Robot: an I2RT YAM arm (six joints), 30 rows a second.
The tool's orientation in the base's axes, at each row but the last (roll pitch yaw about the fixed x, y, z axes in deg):
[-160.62 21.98 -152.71]
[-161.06 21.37 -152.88]
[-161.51 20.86 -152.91]
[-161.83 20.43 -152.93]
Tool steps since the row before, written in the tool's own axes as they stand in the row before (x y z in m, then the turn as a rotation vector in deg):
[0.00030 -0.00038 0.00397 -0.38 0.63 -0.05]
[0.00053 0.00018 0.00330 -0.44 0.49 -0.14]
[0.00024 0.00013 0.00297 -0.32 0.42 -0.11]
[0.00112 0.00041 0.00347 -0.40 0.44 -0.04]
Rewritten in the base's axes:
[0.00172 -0.00100 -0.00347 0.09 0.73 -0.01]
[0.00100 -0.00050 -0.00315 0.14 0.64 0.14]
[0.00108 -0.00037 -0.00276 0.08 0.53 0.09]
[0.00045 -0.00055 -0.00360 0.17 0.57 0.05]

